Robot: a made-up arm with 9 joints. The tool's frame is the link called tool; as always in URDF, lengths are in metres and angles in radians. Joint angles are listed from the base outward. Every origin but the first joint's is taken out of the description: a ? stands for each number. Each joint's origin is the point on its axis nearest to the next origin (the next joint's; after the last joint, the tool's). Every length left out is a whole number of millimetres.
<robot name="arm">
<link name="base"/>
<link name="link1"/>
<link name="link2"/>
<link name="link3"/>
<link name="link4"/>
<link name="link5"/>
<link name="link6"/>
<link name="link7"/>
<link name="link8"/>
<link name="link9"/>
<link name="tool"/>
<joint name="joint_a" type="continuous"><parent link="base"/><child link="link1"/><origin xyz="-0.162 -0.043 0.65" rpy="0.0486 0.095 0.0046"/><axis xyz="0 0 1"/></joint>
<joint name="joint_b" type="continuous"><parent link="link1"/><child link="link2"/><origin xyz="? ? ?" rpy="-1.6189 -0.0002 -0.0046"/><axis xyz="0 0 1"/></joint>
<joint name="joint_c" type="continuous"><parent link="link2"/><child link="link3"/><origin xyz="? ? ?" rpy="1.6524 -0.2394 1.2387"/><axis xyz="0 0 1"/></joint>
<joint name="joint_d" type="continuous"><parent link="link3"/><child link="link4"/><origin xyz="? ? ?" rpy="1.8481 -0.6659 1.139"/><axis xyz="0 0 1"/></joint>
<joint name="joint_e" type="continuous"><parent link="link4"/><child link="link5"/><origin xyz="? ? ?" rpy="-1.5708 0 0.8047"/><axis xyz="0 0 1"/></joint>
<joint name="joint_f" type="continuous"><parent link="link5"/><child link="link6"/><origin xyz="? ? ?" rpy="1.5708 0 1.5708"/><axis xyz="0 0 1"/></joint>
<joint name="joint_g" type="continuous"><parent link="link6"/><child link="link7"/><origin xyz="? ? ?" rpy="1.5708 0 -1.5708"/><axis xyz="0 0 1"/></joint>
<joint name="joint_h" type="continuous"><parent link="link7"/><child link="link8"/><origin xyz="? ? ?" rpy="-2.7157 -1.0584 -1.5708"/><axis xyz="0 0 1"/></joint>
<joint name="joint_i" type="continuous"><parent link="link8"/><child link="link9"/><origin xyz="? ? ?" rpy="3.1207 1.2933 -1.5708"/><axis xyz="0 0 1"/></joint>
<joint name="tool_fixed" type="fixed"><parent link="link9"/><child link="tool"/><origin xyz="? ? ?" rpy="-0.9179 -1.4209 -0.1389"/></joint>
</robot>
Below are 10 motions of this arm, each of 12 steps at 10 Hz.
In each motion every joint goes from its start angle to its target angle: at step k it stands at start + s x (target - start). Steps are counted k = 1, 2, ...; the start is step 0. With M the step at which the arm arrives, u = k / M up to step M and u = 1 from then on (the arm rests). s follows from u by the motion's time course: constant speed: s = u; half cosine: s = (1 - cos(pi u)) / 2; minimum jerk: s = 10 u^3 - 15 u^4 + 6 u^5.
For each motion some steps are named. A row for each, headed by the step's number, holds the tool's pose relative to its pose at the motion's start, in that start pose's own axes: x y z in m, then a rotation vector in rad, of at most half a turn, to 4 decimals.
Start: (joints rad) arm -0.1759 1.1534 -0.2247 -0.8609 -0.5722 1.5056 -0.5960 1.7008 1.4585
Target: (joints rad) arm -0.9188 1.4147 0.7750 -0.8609 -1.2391 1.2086 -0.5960 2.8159 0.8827
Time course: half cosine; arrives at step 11
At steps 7, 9, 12:
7: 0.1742 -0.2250 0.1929 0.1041 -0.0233 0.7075
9: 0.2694 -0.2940 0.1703 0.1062 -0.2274 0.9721
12: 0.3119 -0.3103 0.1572 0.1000 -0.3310 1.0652

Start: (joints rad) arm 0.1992 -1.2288 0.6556 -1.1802 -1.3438 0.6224 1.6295 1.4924 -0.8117
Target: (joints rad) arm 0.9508 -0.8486 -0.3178 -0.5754 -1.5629 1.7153 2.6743 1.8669 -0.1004
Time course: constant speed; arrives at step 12
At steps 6, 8, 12:
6: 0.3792 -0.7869 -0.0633 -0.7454 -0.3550 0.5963
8: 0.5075 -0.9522 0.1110 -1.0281 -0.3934 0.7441
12: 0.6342 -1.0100 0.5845 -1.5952 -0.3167 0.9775

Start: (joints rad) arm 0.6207 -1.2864 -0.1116 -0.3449 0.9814 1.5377 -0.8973 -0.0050 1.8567
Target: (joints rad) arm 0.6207 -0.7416 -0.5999 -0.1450 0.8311 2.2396 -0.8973 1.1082 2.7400
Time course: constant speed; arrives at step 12
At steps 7, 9, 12:
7: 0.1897 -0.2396 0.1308 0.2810 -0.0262 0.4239
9: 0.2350 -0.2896 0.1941 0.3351 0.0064 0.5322
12: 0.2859 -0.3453 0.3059 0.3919 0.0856 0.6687

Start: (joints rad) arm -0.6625 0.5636 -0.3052 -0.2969 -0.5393 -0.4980 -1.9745 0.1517 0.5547
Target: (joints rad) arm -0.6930 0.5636 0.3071 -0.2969 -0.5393 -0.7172 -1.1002 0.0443 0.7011
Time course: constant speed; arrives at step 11
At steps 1, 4, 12:
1: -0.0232 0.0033 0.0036 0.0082 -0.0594 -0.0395
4: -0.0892 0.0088 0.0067 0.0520 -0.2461 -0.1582
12: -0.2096 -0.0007 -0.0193 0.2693 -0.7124 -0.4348

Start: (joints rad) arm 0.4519 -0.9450 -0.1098 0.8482 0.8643 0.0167 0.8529 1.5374 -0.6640
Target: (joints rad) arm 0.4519 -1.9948 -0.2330 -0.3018 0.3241 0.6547 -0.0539 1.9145 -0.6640
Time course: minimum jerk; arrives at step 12
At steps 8, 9, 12:
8: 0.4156 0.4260 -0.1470 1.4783 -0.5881 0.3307
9: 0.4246 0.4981 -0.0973 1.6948 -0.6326 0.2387
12: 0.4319 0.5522 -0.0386 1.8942 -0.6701 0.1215

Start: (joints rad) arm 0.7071 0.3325 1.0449 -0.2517 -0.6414 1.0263 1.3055 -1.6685 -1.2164
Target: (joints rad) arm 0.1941 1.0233 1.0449 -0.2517 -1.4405 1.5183 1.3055 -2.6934 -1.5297
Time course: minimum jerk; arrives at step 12
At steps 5, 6, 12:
5: -0.1169 -0.0006 0.0538 0.3539 0.4952 -0.0417
6: -0.1659 -0.0023 0.0772 0.5373 0.6687 -0.0621
12: -0.3697 0.0545 0.1273 1.2178 0.9089 -0.1706

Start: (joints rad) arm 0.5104 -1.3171 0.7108 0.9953 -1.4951 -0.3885 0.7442 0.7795 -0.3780
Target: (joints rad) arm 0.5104 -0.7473 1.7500 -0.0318 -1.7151 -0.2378 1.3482 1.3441 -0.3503
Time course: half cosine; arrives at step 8
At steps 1, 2, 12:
1: 0.0086 -0.0006 -0.0199 -0.0292 -0.0625 -0.0098
2: 0.0442 -0.0049 -0.0770 -0.1022 -0.2389 -0.0354
12: 0.6840 0.1228 -0.3767 -0.0966 -1.3178 -0.1976

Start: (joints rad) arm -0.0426 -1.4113 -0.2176 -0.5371 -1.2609 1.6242 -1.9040 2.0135 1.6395
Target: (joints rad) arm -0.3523 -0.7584 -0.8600 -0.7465 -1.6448 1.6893 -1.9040 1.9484 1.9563
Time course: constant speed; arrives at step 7
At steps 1, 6, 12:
1: -0.1050 0.0202 0.0812 -0.0658 0.0951 -0.1614
6: -0.3210 0.4042 0.4782 -0.4586 0.4605 -0.9996
12: -0.2914 0.5056 0.5261 -0.5514 0.5135 -1.1676

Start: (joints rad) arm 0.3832 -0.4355 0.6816 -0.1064 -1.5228 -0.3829 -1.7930 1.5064 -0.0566
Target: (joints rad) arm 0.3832 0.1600 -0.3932 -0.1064 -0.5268 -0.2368 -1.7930 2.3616 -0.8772
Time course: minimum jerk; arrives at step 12
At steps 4, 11, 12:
4: -0.0272 -0.0833 -0.0676 -0.3644 0.0348 -0.0900
11: -0.2209 -0.4012 -0.2289 -1.4418 0.0720 0.4183
12: -0.2213 -0.4029 -0.2301 -1.4456 0.0683 0.4244

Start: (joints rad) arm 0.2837 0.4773 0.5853 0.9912 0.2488 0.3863 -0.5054 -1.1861 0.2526
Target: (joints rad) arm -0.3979 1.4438 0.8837 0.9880 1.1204 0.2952 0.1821 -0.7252 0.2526
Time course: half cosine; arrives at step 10
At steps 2, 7, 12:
2: 0.0164 0.0203 -0.0508 0.1253 -0.0901 0.0078
7: 0.2704 0.3275 -0.3584 0.9140 -0.8429 -0.1428
12: 0.3925 0.4381 -0.3966 1.0895 -1.0855 -0.2494

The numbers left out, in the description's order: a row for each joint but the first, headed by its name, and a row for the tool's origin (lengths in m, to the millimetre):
joint_b: -0.005 0.267 0
joint_c: 0.201 -0.041 0
joint_d: -0.093 -0.019 0
joint_e: 0.1 -0.259 0
joint_f: -0.039 0.177 0
joint_g: 0.109 -0.242 0
joint_h: -0.268 -0.115 0
joint_i: 0.061 -0.39 0
tool: -0.034 0.028 0

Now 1 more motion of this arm.
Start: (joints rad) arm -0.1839 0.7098 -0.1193 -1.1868 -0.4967 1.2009 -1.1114 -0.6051 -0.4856
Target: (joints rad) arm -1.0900 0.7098 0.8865 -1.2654 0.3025 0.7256 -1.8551 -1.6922 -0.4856
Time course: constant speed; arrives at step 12
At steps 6, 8, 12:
6: -0.1972 -0.6163 -0.2129 -0.3815 -0.3665 0.9932
8: -0.1072 -0.7936 -0.3535 -0.5597 -0.6114 1.1633
12: 0.2951 -0.9461 -0.6448 -0.8292 -1.2549 1.1771

